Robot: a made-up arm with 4 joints. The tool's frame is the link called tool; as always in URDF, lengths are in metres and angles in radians. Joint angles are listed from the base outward.
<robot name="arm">
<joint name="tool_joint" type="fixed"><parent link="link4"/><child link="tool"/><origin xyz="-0.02 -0.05 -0.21" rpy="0 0 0"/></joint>
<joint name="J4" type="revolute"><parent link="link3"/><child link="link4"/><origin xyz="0.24 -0.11 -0.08" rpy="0 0 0"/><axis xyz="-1 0 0"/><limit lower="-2.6" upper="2.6"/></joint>
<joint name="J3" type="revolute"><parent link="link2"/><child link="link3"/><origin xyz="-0.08 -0.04 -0.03" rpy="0 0 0"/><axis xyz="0 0 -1"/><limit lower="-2.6" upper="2.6"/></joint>
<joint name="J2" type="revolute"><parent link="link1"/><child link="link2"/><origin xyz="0.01 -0.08 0.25" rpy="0 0 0"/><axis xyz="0 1 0"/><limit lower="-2.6" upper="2.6"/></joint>
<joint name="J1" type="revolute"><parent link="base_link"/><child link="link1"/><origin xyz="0 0 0.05" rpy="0 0 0"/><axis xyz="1 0 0"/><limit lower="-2.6" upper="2.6"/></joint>
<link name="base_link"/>
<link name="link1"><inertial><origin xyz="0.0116 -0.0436 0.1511"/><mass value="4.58"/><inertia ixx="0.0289" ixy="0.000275" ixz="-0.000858" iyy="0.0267" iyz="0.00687" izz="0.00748"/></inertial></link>
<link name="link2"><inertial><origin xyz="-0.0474 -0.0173 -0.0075"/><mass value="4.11"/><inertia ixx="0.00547" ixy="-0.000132" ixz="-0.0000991" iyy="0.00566" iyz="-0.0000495" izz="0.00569"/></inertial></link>
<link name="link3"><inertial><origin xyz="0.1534 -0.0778 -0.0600"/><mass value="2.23"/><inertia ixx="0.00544" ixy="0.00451" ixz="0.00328" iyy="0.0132" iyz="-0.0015" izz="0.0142"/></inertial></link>
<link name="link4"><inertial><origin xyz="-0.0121 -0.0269 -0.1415"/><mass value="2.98"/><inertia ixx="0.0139" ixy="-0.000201" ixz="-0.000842" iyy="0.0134" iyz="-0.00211" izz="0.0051"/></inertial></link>
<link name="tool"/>
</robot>
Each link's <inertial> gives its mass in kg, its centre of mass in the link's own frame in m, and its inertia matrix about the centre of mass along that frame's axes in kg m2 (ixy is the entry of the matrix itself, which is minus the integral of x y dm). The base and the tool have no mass. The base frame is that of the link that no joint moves.
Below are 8 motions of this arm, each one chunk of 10 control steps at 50 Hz.
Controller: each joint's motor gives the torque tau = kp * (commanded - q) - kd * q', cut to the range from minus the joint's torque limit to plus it. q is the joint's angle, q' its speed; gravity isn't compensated. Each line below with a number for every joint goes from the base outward.
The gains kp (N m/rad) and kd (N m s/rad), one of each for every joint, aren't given. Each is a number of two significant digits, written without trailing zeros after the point. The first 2 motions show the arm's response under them.
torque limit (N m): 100 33 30 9.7
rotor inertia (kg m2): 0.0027 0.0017 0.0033 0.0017
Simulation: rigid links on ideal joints. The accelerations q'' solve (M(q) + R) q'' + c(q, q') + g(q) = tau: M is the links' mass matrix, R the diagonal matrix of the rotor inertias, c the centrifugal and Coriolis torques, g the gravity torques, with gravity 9.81 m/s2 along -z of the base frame. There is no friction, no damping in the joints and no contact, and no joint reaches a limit. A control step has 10 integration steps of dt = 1/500 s. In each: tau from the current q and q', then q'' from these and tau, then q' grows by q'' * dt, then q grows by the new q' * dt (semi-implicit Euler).
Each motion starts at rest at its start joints. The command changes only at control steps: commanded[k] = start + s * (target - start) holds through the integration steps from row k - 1 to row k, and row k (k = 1, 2, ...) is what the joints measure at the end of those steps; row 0 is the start. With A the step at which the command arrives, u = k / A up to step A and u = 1 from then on. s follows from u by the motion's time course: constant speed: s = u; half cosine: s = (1 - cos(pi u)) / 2; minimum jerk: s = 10 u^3 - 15 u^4 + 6 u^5; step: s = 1 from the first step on.
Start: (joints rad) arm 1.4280 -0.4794 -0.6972 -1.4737
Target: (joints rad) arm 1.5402 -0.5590 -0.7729 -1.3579
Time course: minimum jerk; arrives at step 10
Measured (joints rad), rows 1 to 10:
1: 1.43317 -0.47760 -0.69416 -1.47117
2: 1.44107 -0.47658 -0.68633 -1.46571
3: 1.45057 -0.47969 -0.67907 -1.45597
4: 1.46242 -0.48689 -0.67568 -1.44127
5: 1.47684 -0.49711 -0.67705 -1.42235
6: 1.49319 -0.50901 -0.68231 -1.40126
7: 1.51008 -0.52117 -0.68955 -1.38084
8: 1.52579 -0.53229 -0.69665 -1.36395
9: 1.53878 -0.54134 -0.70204 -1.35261
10: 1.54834 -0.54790 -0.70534 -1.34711
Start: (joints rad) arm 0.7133 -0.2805 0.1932 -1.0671
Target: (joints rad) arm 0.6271 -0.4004 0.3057 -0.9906
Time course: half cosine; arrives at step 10
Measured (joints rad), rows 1 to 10:
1: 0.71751 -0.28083 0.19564 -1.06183
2: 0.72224 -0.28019 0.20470 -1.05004
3: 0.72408 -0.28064 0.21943 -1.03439
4: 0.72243 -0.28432 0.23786 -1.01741
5: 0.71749 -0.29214 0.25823 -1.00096
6: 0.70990 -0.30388 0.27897 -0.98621
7: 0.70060 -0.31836 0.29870 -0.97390
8: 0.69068 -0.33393 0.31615 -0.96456
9: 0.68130 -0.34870 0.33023 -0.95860
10: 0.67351 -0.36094 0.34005 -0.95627
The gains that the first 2 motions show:
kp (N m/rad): 920 220 160 130
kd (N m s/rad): 53 11 8.4 3.6
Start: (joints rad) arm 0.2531 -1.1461 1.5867 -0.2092
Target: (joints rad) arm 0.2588 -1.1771 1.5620 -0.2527
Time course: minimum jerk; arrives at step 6
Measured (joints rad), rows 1 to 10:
1: 0.25684 -1.14662 1.58787 -0.20702
2: 0.26272 -1.14705 1.59375 -0.20358
3: 0.26895 -1.14625 1.60181 -0.20275
4: 0.27482 -1.14514 1.60949 -0.20498
5: 0.27972 -1.14482 1.61524 -0.20865
6: 0.28323 -1.14560 1.61849 -0.21191
7: 0.28543 -1.14711 1.61941 -0.21456
8: 0.28661 -1.14902 1.61858 -0.21697
9: 0.28709 -1.15112 1.61663 -0.21927
10: 0.28712 -1.15326 1.61413 -0.22140

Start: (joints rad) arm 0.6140 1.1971 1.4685 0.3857
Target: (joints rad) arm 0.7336 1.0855 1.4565 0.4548
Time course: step
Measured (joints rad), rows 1 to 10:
1: 0.63303 1.17725 1.48925 0.43173
2: 0.66254 1.15932 1.50184 0.46328
3: 0.69028 1.14208 1.49386 0.47290
4: 0.71475 1.12217 1.47239 0.46851
5: 0.73598 1.09927 1.44475 0.45674
6: 0.75398 1.07494 1.41607 0.44210
7: 0.76868 1.05149 1.38960 0.42769
8: 0.78012 1.03111 1.36729 0.41570
9: 0.78842 1.01538 1.35029 0.40745
10: 0.79381 1.00503 1.33910 0.40340

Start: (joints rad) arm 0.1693 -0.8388 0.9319 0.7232
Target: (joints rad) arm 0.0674 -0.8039 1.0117 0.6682
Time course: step
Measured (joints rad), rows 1 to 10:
1: 0.15266 -0.83595 0.96026 0.68646
2: 0.13503 -0.82961 0.99036 0.66183
3: 0.12218 -0.82199 1.01301 0.65811
4: 0.11313 -0.81385 1.03059 0.66298
5: 0.10698 -0.80637 1.04479 0.66896
6: 0.10304 -0.80048 1.05624 0.67310
7: 0.10070 -0.79656 1.06505 0.67488
8: 0.09943 -0.79454 1.07127 0.67477
9: 0.09877 -0.79409 1.07505 0.67349
10: 0.09841 -0.79477 1.07670 0.67168

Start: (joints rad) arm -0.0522 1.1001 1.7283 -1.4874
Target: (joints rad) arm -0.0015 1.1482 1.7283 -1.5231
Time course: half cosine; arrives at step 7
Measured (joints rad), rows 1 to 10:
1: -0.05088 1.09587 1.72561 -1.48597
2: -0.04640 1.09003 1.71907 -1.48517
3: -0.03865 1.08661 1.71061 -1.48789
4: -0.02832 1.08651 1.70156 -1.49412
5: -0.01661 1.08900 1.69266 -1.50208
6: -0.00491 1.09253 1.68431 -1.50950
7: 0.00536 1.09535 1.67667 -1.51447
8: 0.01334 1.09666 1.67008 -1.51651
9: 0.01907 1.09700 1.66510 -1.51665
10: 0.02290 1.09715 1.66201 -1.51614

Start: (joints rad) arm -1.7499 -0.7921 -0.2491 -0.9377
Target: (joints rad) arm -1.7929 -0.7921 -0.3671 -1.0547
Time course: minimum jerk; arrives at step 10
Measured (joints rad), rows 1 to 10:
1: -1.75453 -0.79216 -0.25245 -0.93960
2: -1.76121 -0.79380 -0.26382 -0.94631
3: -1.76821 -0.79607 -0.27962 -0.95911
4: -1.77545 -0.79828 -0.29786 -0.97663
5: -1.78300 -0.80014 -0.31783 -0.99726
6: -1.79085 -0.80161 -0.33919 -1.01942
7: -1.79874 -0.80274 -0.36131 -1.04121
8: -1.80622 -0.80350 -0.38299 -1.06036
9: -1.81274 -0.80379 -0.40253 -1.07471
10: -1.81785 -0.80349 -0.41820 -1.08312

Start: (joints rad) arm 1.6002 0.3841 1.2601 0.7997
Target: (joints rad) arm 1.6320 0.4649 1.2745 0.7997
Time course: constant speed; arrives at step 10
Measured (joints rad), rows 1 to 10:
1: 1.60532 0.39042 1.25783 0.80274
2: 1.61296 0.39774 1.25381 0.80820
3: 1.62018 0.40422 1.24921 0.81032
4: 1.62659 0.40977 1.24479 0.80969
5: 1.63232 0.41487 1.24102 0.80781
6: 1.63750 0.42005 1.23815 0.80581
7: 1.64220 0.42574 1.23628 0.80429
8: 1.64647 0.43215 1.23546 0.80346
9: 1.65033 0.43936 1.23567 0.80329
10: 1.65386 0.44732 1.23680 0.80366

